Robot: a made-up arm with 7 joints.
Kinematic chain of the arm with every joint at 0, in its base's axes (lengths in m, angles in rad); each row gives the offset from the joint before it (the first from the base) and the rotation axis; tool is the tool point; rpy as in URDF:
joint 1: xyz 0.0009 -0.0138 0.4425 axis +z
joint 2: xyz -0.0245 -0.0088 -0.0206 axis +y
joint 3: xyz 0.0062 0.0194 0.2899 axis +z
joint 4: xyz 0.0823 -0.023 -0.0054 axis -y
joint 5: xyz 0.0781 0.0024 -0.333 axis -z
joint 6: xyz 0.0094 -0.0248 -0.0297 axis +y
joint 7: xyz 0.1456 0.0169 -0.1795 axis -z
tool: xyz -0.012 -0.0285 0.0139 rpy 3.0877 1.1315 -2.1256
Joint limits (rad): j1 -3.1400..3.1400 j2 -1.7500..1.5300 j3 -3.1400..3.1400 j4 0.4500..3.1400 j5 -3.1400..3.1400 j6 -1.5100..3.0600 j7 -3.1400..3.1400
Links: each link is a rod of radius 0.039 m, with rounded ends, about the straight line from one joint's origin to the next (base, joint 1, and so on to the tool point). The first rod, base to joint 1, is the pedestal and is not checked.
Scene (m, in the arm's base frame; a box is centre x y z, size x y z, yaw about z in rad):
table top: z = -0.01
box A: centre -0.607 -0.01 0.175 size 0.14 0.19 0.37 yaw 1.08
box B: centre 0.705 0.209 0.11 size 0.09 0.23 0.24 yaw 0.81
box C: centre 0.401 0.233 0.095 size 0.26 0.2 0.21 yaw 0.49
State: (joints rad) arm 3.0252 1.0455 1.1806 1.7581 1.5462 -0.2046 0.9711
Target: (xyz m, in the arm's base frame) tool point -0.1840 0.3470 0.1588
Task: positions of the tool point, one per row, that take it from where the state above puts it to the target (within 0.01 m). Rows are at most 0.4 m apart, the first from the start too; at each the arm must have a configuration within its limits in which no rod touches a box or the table.
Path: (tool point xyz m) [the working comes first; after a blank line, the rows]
Joints at the target: 2.2933 0.7939 0.2344 1.1048 1.8465 -0.8129 0.9035
Straight joint move there: touches box A.

1: -0.6368 -0.2851 0.3651
2: -0.6430 -0.1467 0.4390
3: -0.6070 -0.0100 0.5298
4: -0.4688 0.2487 0.3033
5: -0.1840 0.3470 0.1588

